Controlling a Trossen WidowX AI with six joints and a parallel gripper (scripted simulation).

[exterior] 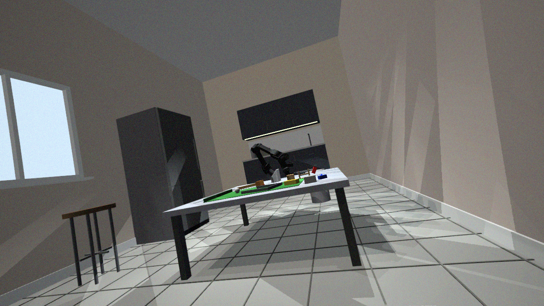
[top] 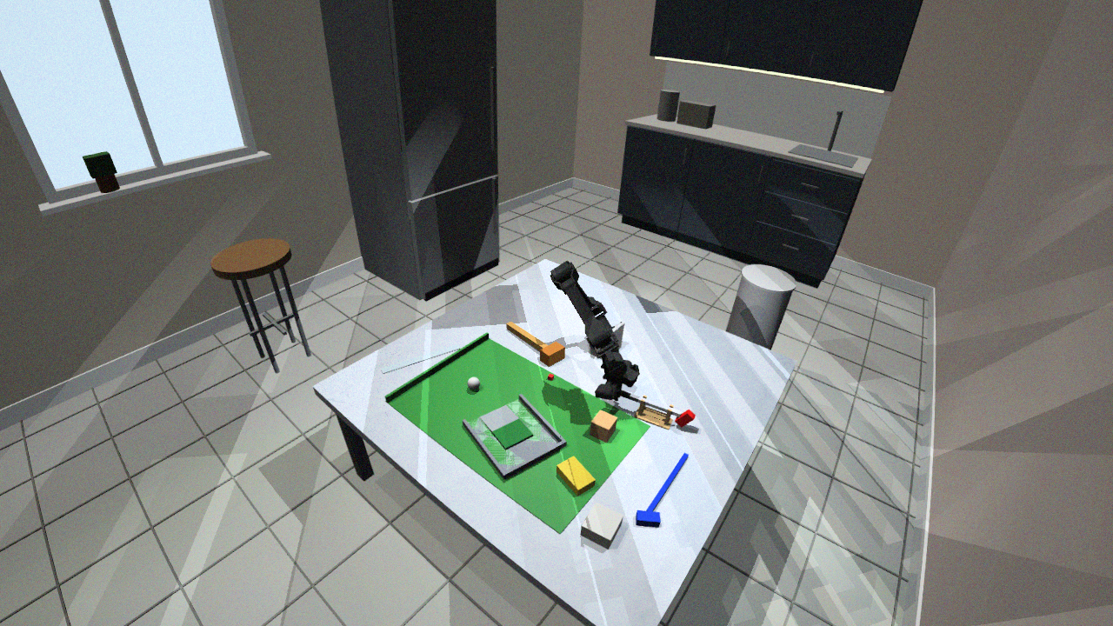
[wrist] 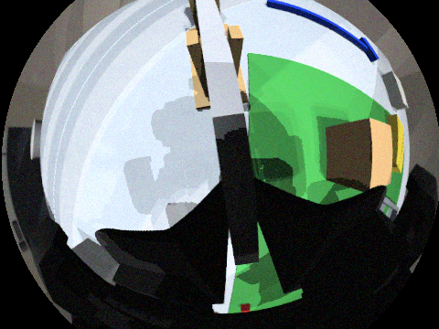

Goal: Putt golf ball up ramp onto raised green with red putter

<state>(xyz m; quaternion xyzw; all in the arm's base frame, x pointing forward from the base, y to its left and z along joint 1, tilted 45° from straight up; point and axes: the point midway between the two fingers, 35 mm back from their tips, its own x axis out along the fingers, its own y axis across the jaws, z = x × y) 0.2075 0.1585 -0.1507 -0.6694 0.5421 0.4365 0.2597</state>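
The small red marker lies 240 mm to the right of my gripper tip, 70 mm ahead of it and 20 mm below it. Also, from my gripper tip: brown cube: 130 mm ahead, 50 mm to the left; blue putter: 310 mm to the left, 170 mm ahead, 20 mm below; yellow block: 320 mm ahead, 100 mm to the left, 10 mm below.
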